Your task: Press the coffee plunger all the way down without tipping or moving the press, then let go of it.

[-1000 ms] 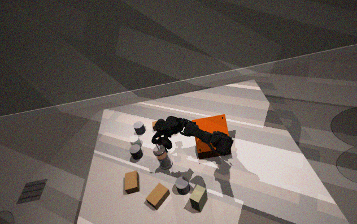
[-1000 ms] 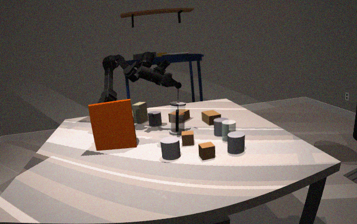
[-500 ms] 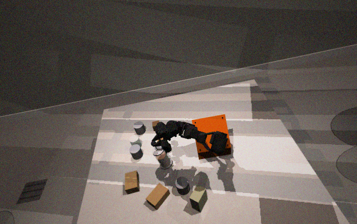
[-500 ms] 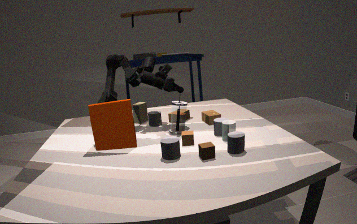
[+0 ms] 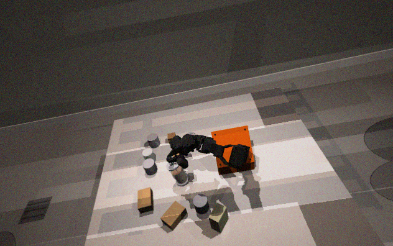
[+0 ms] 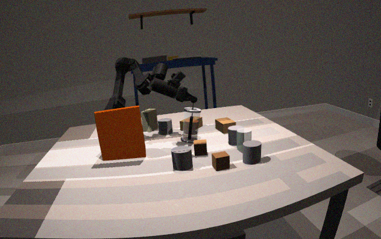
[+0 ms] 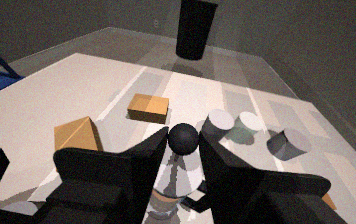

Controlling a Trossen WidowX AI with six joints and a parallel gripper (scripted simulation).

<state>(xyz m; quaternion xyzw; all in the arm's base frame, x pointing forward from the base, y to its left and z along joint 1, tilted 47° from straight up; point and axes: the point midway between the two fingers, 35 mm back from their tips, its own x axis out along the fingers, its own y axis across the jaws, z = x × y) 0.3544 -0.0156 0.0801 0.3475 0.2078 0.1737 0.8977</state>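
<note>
Now: gripper tip 9 cm above the coffee press, 3 cm past it and 2 cm to the left of it.
</note>
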